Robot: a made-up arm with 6 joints.
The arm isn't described. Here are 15 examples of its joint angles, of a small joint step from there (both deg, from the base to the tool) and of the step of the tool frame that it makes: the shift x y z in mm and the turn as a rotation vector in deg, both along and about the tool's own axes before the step.
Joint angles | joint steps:
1: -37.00 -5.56 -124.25 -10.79 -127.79 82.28 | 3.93 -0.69 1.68 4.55 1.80 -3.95
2: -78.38 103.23 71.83 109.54 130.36 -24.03 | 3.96 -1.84 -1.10 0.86 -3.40 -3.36
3: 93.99 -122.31 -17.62 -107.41 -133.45 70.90 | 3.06 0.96 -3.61 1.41 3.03 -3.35
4: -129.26 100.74 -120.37 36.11 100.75 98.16 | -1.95 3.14 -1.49 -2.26 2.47 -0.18
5: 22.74 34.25 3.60 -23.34 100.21 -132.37 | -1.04 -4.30 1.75 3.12 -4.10 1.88
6: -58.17 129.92 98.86 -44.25 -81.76 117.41 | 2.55 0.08 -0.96 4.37 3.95 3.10
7: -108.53 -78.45 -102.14 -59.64 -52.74 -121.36 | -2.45 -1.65 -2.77 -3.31 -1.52 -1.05
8: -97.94 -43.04 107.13 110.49 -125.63 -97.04 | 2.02 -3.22 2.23 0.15 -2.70 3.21
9: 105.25 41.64 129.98 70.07 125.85 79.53 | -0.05 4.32 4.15 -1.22 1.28 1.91
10: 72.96 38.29 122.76 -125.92 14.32 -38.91 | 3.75 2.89 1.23 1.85 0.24 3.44
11: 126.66 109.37 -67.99 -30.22 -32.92 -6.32 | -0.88 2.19 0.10 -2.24 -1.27 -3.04
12: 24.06 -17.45 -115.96 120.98 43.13 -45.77 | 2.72 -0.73 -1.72 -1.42 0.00 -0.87
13: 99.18 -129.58 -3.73 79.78 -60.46 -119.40 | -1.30 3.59 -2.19 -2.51 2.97 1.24
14: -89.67 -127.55 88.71 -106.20 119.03 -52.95 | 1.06 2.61 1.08 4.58 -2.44 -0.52
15: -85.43 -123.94 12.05 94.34 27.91 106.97 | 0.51 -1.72 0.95 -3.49 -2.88 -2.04
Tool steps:
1: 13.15 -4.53 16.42 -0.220 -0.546 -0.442
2: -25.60 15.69 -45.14 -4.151 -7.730 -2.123
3: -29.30 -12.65 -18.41 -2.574 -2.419 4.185
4: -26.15 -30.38 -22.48 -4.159 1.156 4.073
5: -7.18 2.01 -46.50 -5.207 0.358 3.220
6: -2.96 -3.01 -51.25 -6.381 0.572 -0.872
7: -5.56 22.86 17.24 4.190 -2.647 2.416
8: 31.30 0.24 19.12 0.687 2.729 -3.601
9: -32.94 -9.40 49.19 3.952 1.697 4.400
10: -12.02 17.75 6.90 -1.317 1.664 4.572
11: 19.36 13.27 -13.28 -2.481 -2.367 -2.864
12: 24.28 -11.74 -9.25 0.076 1.716 -2.996
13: 6.16 -28.14 12.26 2.963 3.238 -4.333
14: -37.07 4.22 -11.36 -2.005 0.235 3.630
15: -31.33 -8.18 47.80 2.316 3.252 1.818
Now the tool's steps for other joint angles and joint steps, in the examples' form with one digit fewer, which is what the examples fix.
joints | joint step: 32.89 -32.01 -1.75 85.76 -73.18 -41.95 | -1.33 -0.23 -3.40 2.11 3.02 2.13
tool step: 5.2 -19.5 -10.4 3.77 5.47 -0.47
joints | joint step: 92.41 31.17 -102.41 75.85 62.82 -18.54 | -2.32 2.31 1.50 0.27 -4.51 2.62
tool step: 17.8 16.0 -28.2 -3.75 4.65 -1.55
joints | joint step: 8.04 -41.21 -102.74 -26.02 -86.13 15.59 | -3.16 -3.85 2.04 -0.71 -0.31 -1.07
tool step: 8.1 -18.8 7.5 2.10 1.68 1.87
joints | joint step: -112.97 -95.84 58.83 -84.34 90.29 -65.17 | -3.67 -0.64 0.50 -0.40 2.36 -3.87
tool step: 23.4 2.2 13.7 1.94 -0.67 0.31
